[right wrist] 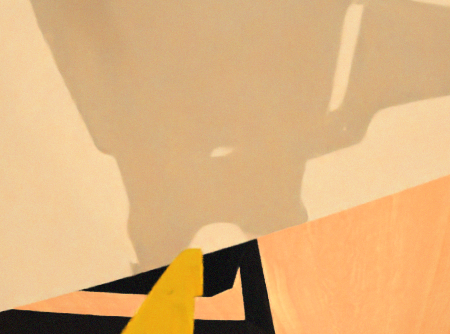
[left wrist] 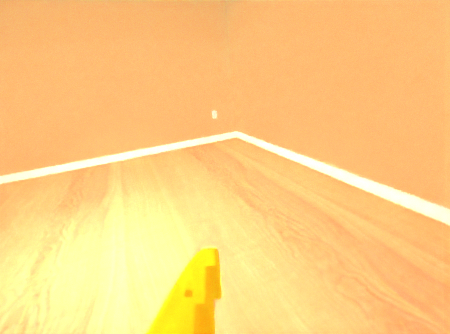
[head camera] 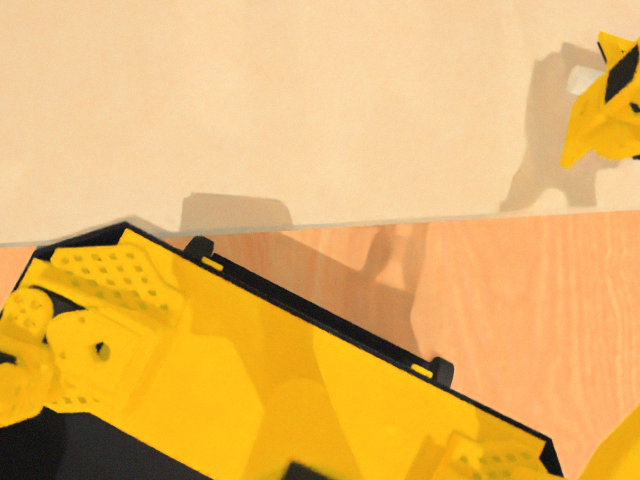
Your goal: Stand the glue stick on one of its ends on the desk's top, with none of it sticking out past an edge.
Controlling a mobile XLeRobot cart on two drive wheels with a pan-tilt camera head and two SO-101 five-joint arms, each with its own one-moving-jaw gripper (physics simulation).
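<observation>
The glue stick, a pale white cylinder, is at the upper right of the head view on the desk's top. The right gripper hides part of it, and I cannot tell whether it stands or lies. It does not show in either wrist view. My right gripper is beside and partly over the glue stick in the head view. One jaw shows in the right wrist view, so it is open. My left gripper is open, with one notched jaw in view, and points out over the floor, away from the desk.
The desk's front edge crosses the head view, with wooden floor below it. The yellow and black cart fills the lower left. Walls meet the floor at a white skirting in the left wrist view.
</observation>
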